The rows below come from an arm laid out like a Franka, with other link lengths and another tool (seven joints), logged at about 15 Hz.
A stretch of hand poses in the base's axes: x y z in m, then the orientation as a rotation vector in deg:
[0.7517, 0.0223, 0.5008, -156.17, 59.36, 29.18]
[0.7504, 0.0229, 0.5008, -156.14, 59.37, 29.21]
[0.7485, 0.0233, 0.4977, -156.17, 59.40, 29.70]
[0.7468, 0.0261, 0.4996, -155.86, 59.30, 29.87]
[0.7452, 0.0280, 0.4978, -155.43, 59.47, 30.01]
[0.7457, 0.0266, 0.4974, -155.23, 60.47, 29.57]
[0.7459, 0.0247, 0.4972, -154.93, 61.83, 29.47]
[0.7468, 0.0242, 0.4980, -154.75, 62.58, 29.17]
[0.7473, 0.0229, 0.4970, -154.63, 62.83, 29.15]
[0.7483, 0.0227, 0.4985, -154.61, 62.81, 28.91]
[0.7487, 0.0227, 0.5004, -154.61, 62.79, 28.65]
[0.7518, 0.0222, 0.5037, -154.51, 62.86, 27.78]
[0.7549, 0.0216, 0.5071, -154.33, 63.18, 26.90]
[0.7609, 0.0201, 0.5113, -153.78, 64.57, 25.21]
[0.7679, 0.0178, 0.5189, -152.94, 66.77, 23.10]
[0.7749, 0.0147, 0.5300, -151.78, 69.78, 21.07]
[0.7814, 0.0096, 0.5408, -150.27, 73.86, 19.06]
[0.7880, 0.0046, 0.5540, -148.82, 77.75, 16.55]
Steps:
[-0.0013, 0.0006, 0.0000, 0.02, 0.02, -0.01]
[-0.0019, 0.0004, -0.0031, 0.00, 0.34, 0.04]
[-0.0017, 0.0028, 0.0019, 0.32, 0.04, -0.05]
[-0.0016, 0.0019, -0.0018, 0.31, 0.05, -0.25]
[0.0005, -0.0014, -0.0004, -0.29, -0.15, -0.68]
[0.0002, -0.0019, -0.0002, -0.34, 0.13, -0.88]
[0.0009, -0.0005, 0.0008, -0.20, -0.10, -0.51]
[0.0005, -0.0013, -0.0010, -0.01, 0.01, -0.19]
[0.0010, -0.0002, 0.0015, 0.00, -0.17, -0.02]
[0.0004, 0.0000, 0.0019, -0.02, -0.18, -0.01]
[0.0031, -0.0005, 0.0033, -0.04, -0.59, -0.16]
[0.0031, -0.0006, 0.0034, -0.08, -0.57, -0.33]
[0.0060, -0.0015, 0.0042, -0.34, -0.97, -1.14]
[0.0070, -0.0023, 0.0076, -0.53, -1.14, -1.74]
[0.0070, -0.0031, 0.0111, -0.66, -0.96, -2.30]
[0.0065, -0.0051, 0.0108, -0.92, -0.76, -3.02]
[0.0066, -0.0050, 0.0132, -1.10, -1.05, -2.91]

